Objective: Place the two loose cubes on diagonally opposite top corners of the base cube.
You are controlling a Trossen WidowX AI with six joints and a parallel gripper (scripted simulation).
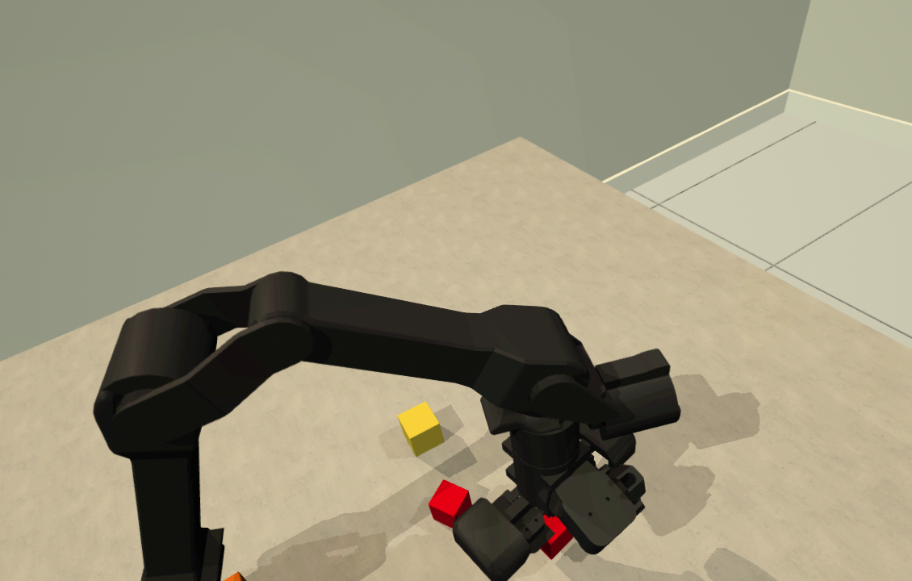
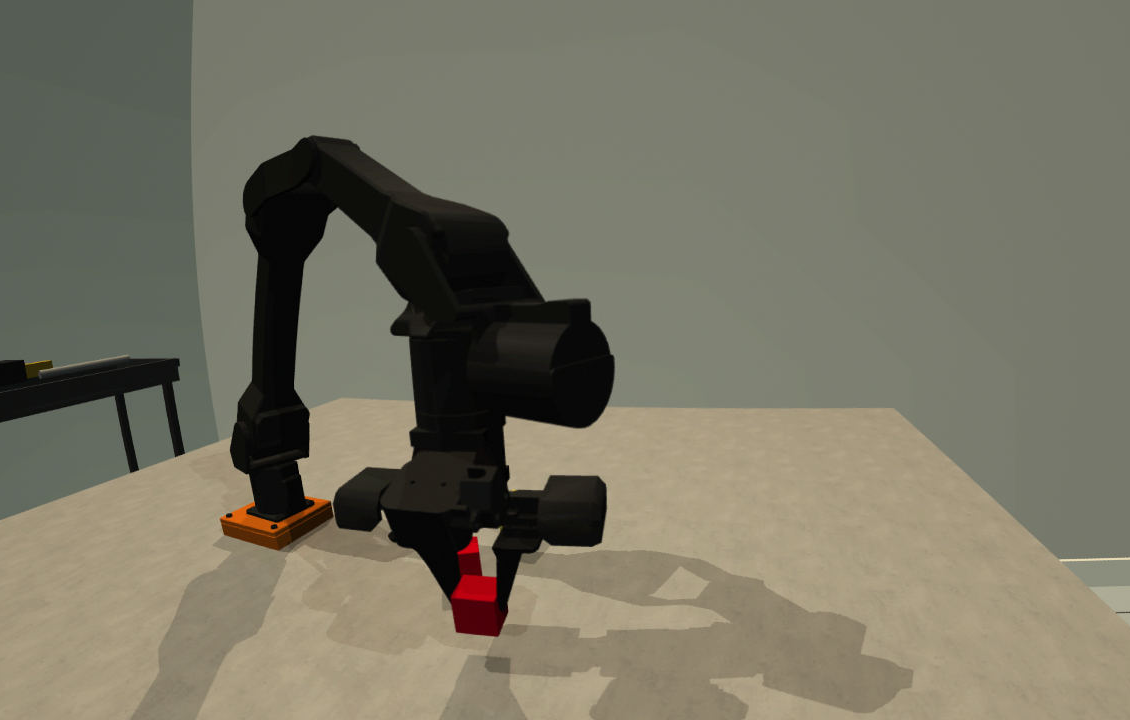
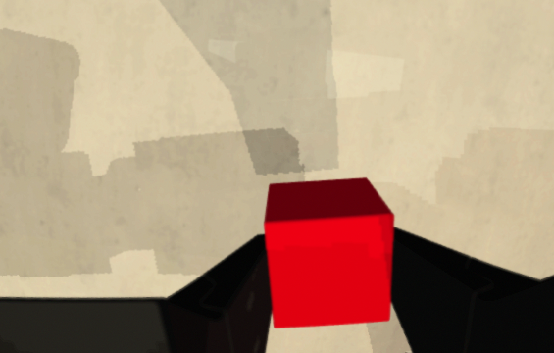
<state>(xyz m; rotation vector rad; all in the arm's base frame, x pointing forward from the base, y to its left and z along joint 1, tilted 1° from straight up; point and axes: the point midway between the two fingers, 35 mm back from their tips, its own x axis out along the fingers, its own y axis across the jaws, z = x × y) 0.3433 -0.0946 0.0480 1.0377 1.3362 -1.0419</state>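
The yellow base cube is 200 mm to the left of my gripper tip, 60 mm behind it and 20 mm below it.
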